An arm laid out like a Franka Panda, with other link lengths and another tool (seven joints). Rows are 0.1 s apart.
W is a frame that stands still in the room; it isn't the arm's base.
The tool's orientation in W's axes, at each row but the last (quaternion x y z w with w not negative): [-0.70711, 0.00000, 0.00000, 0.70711]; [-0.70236, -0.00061, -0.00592, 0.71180]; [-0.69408, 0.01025, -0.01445, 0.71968]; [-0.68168, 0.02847, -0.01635, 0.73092]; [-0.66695, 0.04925, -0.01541, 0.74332]
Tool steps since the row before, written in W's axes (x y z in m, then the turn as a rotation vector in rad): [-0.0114, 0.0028, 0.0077, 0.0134, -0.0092, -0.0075]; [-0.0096, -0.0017, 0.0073, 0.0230, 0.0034, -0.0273]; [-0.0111, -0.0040, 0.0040, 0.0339, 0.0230, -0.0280]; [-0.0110, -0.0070, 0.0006, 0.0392, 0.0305, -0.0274]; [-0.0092, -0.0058, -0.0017, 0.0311, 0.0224, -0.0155]
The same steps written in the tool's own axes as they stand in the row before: [-0.0114, -0.0077, 0.0028, 0.0134, 0.0075, -0.0092]; [-0.0095, -0.0074, -0.0017, 0.0227, 0.0276, 0.0032]; [-0.0109, -0.0042, -0.0042, 0.0329, 0.0290, 0.0231]; [-0.0105, -0.0009, -0.0076, 0.0377, 0.0289, 0.0310]; [-0.0085, 0.0014, -0.0068, 0.0298, 0.0165, 0.0235]
